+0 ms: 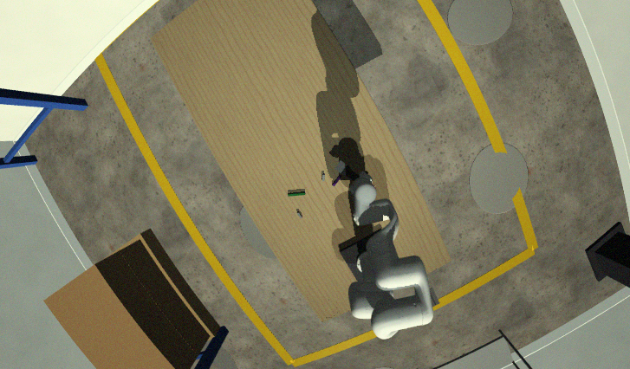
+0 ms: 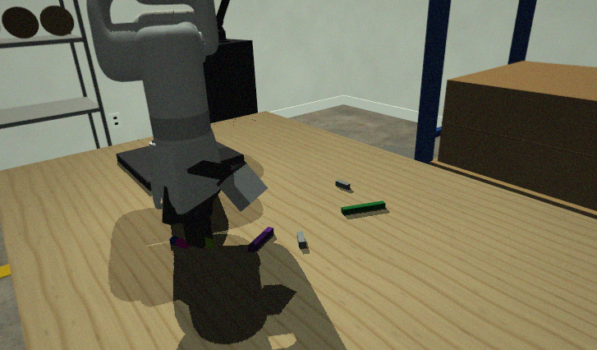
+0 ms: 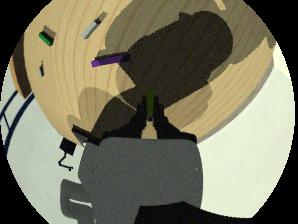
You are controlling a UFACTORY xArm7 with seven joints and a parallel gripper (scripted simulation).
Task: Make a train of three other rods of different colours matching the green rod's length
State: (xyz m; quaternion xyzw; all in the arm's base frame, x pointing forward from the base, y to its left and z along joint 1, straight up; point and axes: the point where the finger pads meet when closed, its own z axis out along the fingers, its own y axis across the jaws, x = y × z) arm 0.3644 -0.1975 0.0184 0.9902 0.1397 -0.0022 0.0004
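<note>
Right now my hand is 2 cm above the lime rod. From my hand the other things lie so: magenta rod 3 cm behind, 1 cm to the right, 3 cm below; purple rod 5 cm ahead, 8 cm to the left, 3 cm below; blue rod 5 cm behind, 1 cm to the right, 3 cm below.
</note>
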